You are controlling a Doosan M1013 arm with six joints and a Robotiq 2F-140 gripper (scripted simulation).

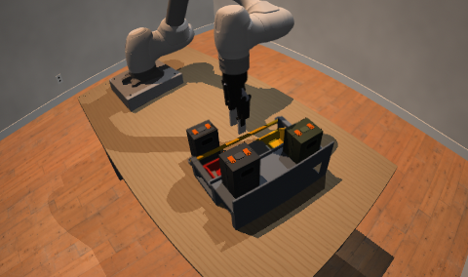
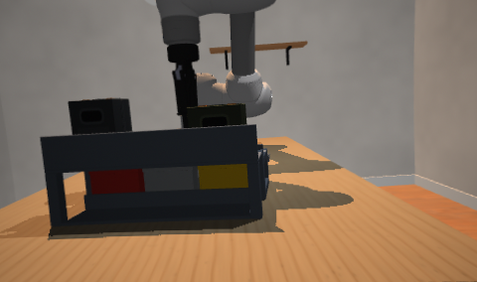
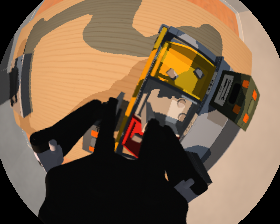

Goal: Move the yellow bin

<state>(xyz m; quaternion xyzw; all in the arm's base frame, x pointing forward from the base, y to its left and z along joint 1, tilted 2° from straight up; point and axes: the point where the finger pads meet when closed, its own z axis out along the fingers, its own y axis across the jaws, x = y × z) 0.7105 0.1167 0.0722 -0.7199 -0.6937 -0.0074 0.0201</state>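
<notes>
Right now my hand is 80 mm above the thin yellow bar. From my hand the other things lie so: yellow open bin (110 mm to the left, 110 mm ahead, 100 mm below); red bin (120 mm to the right, 100 mm below, 100 mm ahead); grey bin (110 mm ahead, 100 mm below).
</notes>
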